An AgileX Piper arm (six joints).
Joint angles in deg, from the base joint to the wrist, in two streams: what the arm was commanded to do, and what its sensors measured. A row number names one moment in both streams.
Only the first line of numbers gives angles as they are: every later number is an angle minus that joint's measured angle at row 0.
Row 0, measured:
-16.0, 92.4, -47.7, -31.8, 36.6, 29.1
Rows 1 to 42, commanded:
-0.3, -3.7, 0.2, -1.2, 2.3, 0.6
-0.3, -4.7, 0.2, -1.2, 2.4, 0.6
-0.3, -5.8, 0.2, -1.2, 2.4, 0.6
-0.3, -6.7, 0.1, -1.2, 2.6, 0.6
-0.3, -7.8, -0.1, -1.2, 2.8, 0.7
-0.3, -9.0, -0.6, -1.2, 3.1, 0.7
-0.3, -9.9, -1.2, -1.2, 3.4, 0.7
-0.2, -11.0, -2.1, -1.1, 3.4, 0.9
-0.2, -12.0, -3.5, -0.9, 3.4, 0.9
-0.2, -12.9, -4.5, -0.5, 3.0, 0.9
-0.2, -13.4, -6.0, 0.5, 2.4, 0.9
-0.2, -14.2, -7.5, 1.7, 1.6, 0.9
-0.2, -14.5, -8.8, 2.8, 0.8, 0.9
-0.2, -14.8, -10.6, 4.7, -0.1, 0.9
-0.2, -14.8, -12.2, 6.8, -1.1, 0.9
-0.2, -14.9, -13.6, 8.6, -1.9, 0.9
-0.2, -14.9, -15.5, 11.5, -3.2, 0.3
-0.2, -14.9, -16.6, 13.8, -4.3, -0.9
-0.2, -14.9, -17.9, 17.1, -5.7, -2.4
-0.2, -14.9, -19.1, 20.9, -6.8, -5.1
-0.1, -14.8, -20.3, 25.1, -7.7, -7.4
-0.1, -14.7, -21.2, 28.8, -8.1, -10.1
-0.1, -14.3, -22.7, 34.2, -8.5, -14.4
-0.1, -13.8, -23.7, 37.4, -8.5, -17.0
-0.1, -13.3, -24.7, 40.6, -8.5, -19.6
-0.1, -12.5, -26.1, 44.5, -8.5, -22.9
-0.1, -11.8, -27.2, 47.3, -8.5, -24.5
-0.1, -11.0, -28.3, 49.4, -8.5, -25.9
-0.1, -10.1, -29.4, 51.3, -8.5, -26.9
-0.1, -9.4, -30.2, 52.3, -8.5, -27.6
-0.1, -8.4, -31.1, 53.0, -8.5, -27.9
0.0, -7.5, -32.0, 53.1, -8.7, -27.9
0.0, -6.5, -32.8, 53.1, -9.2, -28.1
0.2, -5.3, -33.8, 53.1, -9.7, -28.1
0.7, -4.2, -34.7, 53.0, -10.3, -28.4
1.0, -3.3, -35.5, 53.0, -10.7, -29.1
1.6, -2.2, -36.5, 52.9, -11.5, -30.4
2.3, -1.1, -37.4, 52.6, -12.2, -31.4
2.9, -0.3, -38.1, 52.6, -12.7, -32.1
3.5, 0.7, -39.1, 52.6, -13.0, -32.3
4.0, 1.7, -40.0, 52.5, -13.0, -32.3
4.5, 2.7, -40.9, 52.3, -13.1, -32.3
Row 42, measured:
2.4, -0.1, -37.7, 52.5, -11.9, -30.6
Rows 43 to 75, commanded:
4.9, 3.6, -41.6, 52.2, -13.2, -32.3
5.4, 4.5, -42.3, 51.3, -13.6, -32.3
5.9, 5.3, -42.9, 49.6, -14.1, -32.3
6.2, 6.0, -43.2, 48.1, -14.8, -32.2
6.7, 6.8, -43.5, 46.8, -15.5, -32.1
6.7, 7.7, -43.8, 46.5, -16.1, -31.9
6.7, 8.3, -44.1, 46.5, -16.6, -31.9
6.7, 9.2, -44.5, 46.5, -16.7, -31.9
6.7, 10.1, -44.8, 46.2, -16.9, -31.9
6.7, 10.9, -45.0, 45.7, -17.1, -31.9
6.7, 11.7, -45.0, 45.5, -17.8, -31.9
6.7, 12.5, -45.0, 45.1, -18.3, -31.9
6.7, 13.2, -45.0, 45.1, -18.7, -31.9
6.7, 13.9, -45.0, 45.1, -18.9, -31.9
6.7, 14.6, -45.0, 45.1, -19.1, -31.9
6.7, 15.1, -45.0, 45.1, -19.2, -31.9
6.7, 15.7, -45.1, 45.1, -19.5, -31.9
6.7, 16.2, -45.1, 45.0, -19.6, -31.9
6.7, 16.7, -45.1, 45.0, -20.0, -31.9
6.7, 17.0, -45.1, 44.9, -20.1, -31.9
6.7, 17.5, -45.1, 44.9, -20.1, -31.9
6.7, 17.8, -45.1, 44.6, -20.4, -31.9
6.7, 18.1, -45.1, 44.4, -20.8, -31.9
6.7, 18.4, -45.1, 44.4, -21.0, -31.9
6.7, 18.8, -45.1, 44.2, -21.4, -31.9
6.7, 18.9, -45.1, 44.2, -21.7, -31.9
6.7, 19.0, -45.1, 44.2, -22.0, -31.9
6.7, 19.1, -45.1, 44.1, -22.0, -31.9
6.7, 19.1, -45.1, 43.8, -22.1, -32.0
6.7, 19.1, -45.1, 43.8, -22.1, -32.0
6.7, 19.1, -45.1, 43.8, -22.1, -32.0
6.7, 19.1, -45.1, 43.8, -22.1, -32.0
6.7, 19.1, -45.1, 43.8, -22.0, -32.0
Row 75, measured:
6.6, 19.4, -44.7, 44.7, -21.4, -31.6
